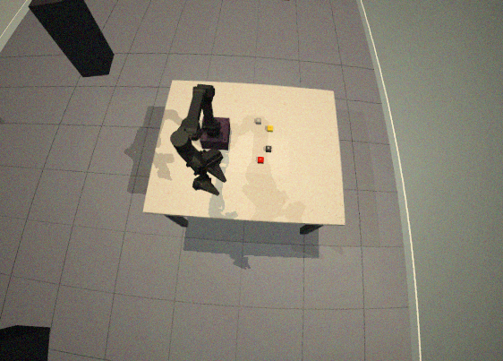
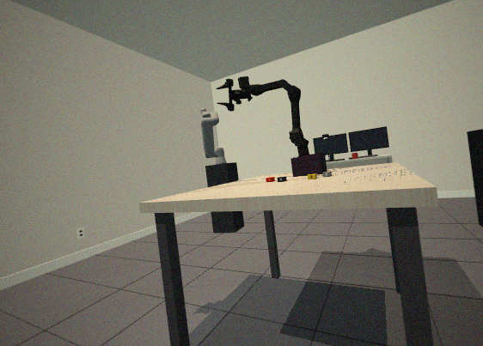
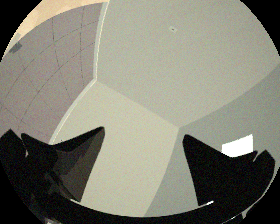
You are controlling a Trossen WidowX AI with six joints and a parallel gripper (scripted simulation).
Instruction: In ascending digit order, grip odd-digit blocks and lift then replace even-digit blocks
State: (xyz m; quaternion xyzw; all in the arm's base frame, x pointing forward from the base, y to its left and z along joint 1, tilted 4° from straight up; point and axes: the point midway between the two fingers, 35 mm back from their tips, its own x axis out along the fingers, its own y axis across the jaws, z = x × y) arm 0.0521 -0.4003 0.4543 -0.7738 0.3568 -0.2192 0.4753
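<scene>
Right now my gripper tip is 190 mm short of the grey block, 580 mm to the right of it and 520 mm above it. From my gripper tip the other things lie so: red block (190 mm ahead, 320 mm to the left, 520 mm below); yellow block (260 mm ahead, 520 mm to the left, 520 mm below); black block (240 mm ahead, 390 mm to the left, 520 mm below).
</scene>
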